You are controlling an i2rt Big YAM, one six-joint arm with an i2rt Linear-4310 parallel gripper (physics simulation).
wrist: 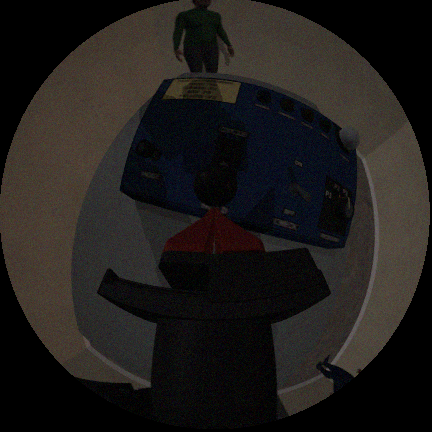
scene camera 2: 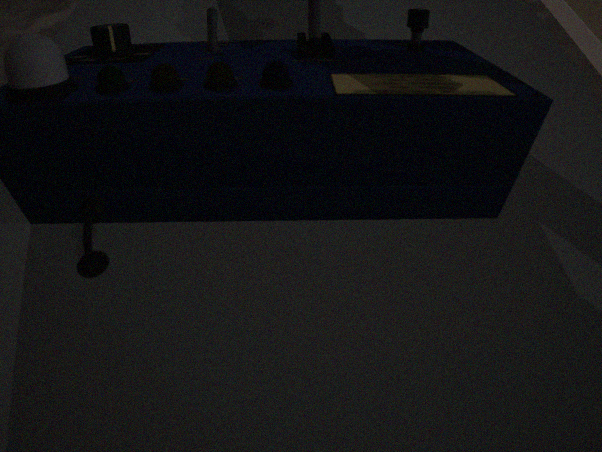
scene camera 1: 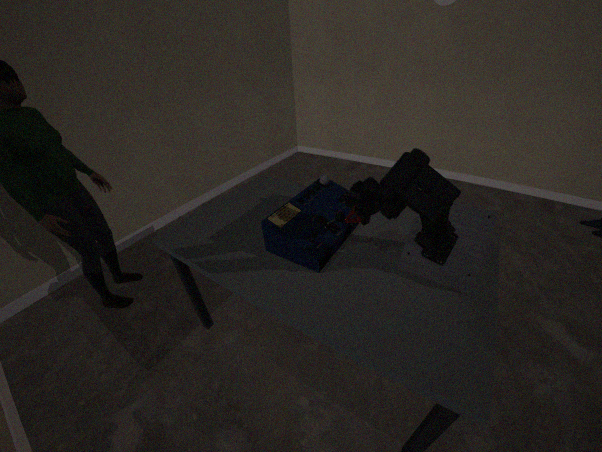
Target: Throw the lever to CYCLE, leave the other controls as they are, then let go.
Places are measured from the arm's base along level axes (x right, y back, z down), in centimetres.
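Where they show: gripper, between the fingertips: (wrist: 213, 212) (scene camera 1: 345, 221); arm's base, origin of its link: (scene camera 1: 439, 245).
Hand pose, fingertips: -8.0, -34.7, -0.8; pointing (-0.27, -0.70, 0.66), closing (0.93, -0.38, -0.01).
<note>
Things, the pixels of their top centre, and the offset from my fingertips, as dx, dy, dz. "pt": a spot on its surface instead.
- dark shaft, a spot on its surface: (scene camera 2: 314, 20) pt -1.4, -6.5, +1.4
- CYCLE label, a spot on its surface: (wrist: 234, 131) pt -2.2, -14.1, +2.1
- CHECK toggle, centre of its top: (scene camera 2: 210, 12) (wrist: 309, 187) +10.5, -8.2, +0.2
- rotary selector, centre of its top: (scene camera 2: 106, 22) (wrist: 351, 205) +22.3, -10.8, +0.4
- MODE control, centre of its top: (scene camera 2: 421, 10) (wrist: 143, 139) -13.4, -6.0, -0.4
- white dome, a spot on its surface: (scene camera 2: 36, 62) (scene camera 1: 320, 177) pt +19.6, -27.7, -4.8
The blue control box (scene camera 1: 312, 227) (scene camera 2: 270, 155) (wrist: 265, 165) carries the lever, a dark shaft (scene camera 2: 314, 20) whose top is cut off in scene camera 2. In the wrist view its black ball knob (wrist: 215, 186) shows on the HOLD side of the slot and partly hides the HOLD label; the CYCLE label (wrist: 234, 131) is at the far end. Exact lever tilt is hard to tell in the dark. My gripper (scene camera 1: 353, 217) (wrist: 213, 212) is shut and empty. Its red fingertips show just below the knob in the wrist view; whether they touch it is unclear.
The CHECK toggle (scene camera 2: 212, 30) (wrist: 300, 192), a rotary selector (scene camera 2: 111, 39) (wrist: 348, 206), the MODE control (scene camera 2: 418, 22) (wrist: 147, 149), several dark domes and a white dome (scene camera 1: 324, 179) (scene camera 2: 36, 62) (wrist: 349, 138) share the box. A person in green (scene camera 1: 35, 160) (wrist: 202, 35) stands beyond.
</note>
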